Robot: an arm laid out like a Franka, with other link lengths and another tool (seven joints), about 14 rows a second.
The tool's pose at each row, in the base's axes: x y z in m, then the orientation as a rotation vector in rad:
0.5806 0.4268 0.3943 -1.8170 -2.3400 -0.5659
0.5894 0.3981 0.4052 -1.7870 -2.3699 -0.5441
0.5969 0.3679 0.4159 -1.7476 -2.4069 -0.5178
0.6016 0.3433 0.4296 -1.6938 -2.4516 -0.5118
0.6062 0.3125 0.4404 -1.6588 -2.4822 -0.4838
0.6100 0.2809 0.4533 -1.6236 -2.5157 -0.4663
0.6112 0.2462 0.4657 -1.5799 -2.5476 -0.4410
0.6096 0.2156 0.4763 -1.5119 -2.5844 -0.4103
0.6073 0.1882 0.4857 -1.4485 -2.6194 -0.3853
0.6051 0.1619 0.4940 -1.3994 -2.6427 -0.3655
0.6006 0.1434 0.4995 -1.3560 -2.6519 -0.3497
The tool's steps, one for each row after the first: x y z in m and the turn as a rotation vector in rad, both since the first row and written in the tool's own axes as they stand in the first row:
-0.0249 0.0048 -0.0194 0.0153 -0.0072 -0.0266
-0.0509 0.0080 -0.0393 0.0341 -0.0155 -0.0607
-0.0701 0.0103 -0.0604 0.0424 -0.0163 -0.1064
-0.0958 0.0107 -0.0810 0.0614 -0.0251 -0.1355
-0.1213 0.0105 -0.1039 0.0725 -0.0333 -0.1669
-0.1491 0.0072 -0.1279 0.0914 -0.0392 -0.2010
-0.1731 0.0016 -0.1490 0.1194 -0.0387 -0.2486
-0.1943 -0.0043 -0.1680 0.1420 -0.0392 -0.2940
-0.2149 -0.0100 -0.1856 0.1607 -0.0381 -0.3277
-0.2287 -0.0170 -0.1980 0.1806 -0.0294 -0.3524

